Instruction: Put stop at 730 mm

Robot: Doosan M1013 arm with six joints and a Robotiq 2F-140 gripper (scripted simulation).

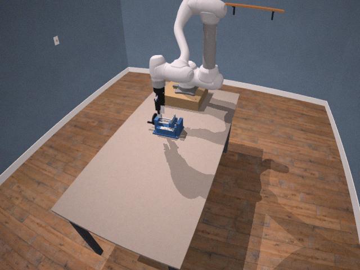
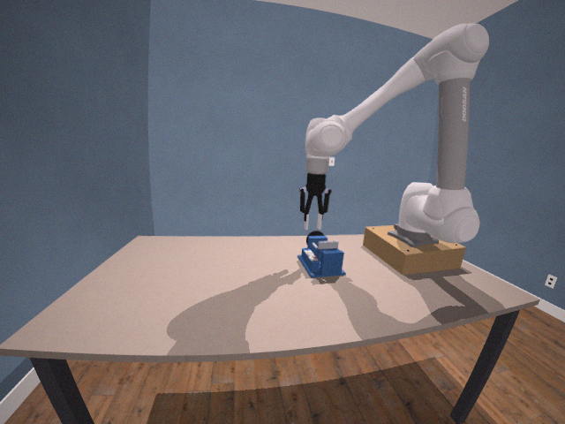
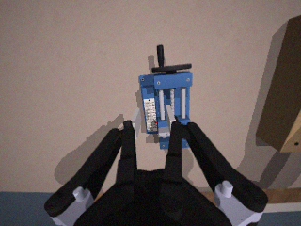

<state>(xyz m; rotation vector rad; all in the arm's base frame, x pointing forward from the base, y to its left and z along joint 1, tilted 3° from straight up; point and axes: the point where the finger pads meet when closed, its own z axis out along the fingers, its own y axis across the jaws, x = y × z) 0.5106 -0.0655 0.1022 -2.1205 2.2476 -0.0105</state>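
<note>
My gripper is now 4 cm past the black handwheel, 9 cm to the left of it and 13 cm above it. The rest, counted from my hand: grey stop block 3 cm behind, 7 cm to the left, 10 cm below.
</note>
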